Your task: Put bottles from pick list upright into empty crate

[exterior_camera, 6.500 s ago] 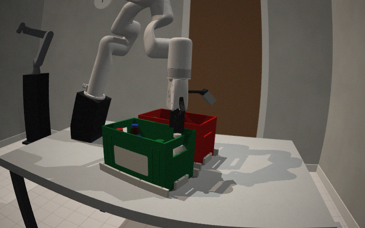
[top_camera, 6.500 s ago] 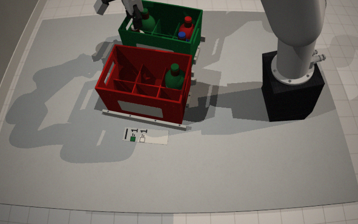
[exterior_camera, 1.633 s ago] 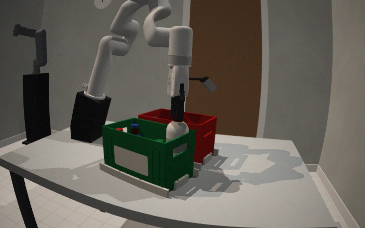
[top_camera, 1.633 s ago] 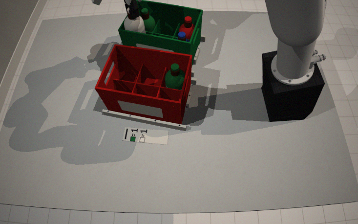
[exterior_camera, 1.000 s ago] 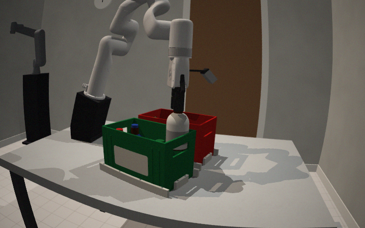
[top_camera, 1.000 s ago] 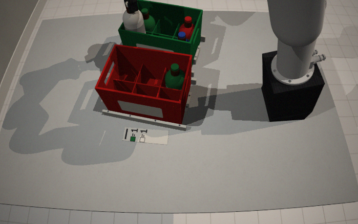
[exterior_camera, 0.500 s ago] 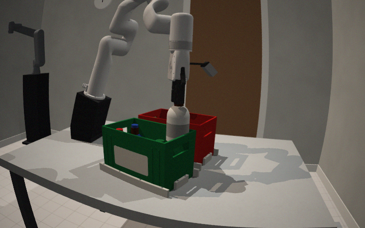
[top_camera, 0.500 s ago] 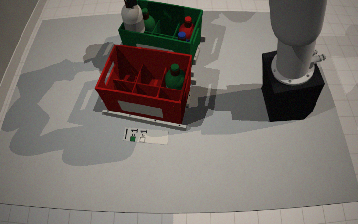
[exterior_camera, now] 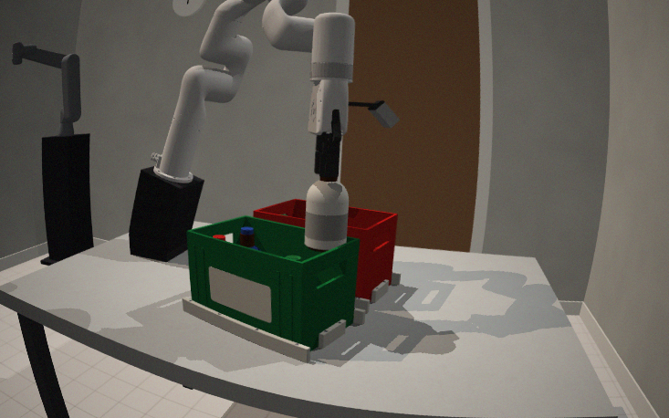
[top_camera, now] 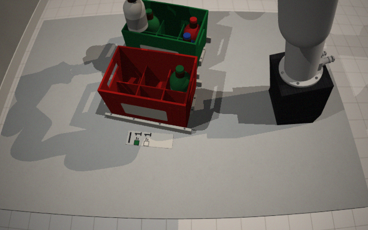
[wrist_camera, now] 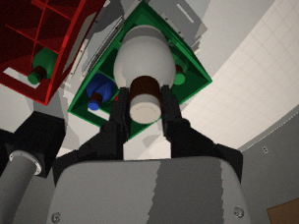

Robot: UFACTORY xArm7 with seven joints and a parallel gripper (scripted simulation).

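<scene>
Now: hand 70 mm above the white-capped bottle. From my hand the other things lie so: green crate: 100 mm behind, 230 mm below; blue bottle: 160 mm behind, 80 mm to the left, 220 mm below; red bottle: 200 mm behind, 220 mm below.
</scene>
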